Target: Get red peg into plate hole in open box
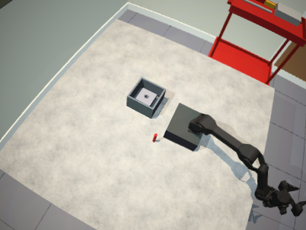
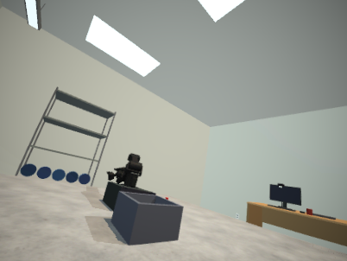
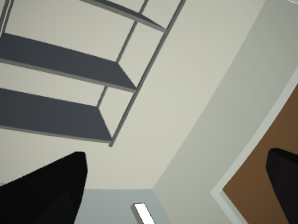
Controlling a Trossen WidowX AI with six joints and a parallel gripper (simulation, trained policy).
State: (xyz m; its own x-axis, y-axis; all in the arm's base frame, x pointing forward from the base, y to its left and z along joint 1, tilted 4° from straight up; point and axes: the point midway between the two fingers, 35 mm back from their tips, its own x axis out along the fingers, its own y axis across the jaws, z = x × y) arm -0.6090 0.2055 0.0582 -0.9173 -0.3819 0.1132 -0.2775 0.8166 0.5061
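Right now the red peg is 820 mm ahead of my gripper tip, 90 mm to the right of it and 80 mm below it. Round my gripper tip: grey box (940 mm ahead, 310 mm to the right, 100 mm below); then plate (940 mm ahead, 310 mm to the right, 80 mm below).
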